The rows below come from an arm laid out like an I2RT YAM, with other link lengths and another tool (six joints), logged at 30 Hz.
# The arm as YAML. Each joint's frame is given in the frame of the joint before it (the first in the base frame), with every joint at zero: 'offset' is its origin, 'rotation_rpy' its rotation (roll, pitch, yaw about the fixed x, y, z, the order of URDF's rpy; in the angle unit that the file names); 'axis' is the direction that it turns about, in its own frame. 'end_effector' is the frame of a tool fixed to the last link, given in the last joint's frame.
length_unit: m
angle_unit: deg
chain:
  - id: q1
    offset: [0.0, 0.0, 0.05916]
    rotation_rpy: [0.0, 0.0, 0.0]
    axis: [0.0, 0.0, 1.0]
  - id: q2
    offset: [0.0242, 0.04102, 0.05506]
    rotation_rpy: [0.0, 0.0, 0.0]
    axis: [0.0, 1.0, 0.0]
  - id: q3
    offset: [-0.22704, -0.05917, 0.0]
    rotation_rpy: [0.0, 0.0, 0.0]
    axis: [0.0, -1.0, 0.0]
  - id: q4
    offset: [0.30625, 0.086, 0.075]
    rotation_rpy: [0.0, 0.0, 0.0]
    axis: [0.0, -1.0, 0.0]
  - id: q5
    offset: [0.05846, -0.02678, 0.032]
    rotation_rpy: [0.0, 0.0, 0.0]
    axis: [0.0, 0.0, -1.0]
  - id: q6
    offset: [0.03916, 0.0, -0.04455]
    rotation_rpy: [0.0, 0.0, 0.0]
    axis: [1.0, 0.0, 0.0]
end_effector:
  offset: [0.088, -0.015, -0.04]
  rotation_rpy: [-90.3, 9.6, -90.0]
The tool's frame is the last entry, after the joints.
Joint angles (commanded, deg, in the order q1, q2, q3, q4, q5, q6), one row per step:
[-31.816 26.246 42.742 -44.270 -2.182 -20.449]
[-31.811 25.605 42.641 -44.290 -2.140 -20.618]
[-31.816 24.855 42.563 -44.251 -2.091 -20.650]
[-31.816 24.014 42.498 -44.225 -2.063 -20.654]
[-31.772 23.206 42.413 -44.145 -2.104 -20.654]
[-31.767 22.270 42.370 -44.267 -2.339 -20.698]
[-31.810 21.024 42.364 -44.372 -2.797 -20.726]
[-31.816 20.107 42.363 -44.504 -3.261 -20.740]
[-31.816 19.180 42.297 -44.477 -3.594 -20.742]
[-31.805 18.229 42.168 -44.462 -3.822 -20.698]
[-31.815 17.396 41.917 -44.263 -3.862 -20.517]
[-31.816 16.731 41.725 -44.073 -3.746 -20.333]
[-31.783 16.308 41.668 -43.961 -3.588 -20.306]
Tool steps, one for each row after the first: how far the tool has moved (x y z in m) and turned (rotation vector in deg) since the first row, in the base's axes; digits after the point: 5 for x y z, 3 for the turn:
[-0.00132 0.00062 0.00167 -0.421 -0.358 0.046]
[-0.00280 0.00136 0.00398 -0.840 -0.936 0.011]
[-0.00447 0.00233 0.00665 -1.277 -1.609 -0.014]
[-0.00581 0.00347 0.00916 -1.684 -2.302 0.065]
[-0.00762 0.00521 0.01185 -2.037 -2.993 0.299]
[-0.00991 0.00761 0.01586 -2.494 -4.047 0.680]
[-0.01149 0.00978 0.01863 -2.757 -4.809 1.101]
[-0.01299 0.01159 0.02137 -3.116 -5.632 1.407]
[-0.01464 0.01329 0.02367 -3.451 -6.407 1.610]
[-0.01587 0.01424 0.02516 -3.713 -7.152 1.567]
[-0.01703 0.01477 0.02647 -3.961 -7.767 1.390]
[-0.01795 0.01509 0.02780 -4.247 -8.151 1.270]

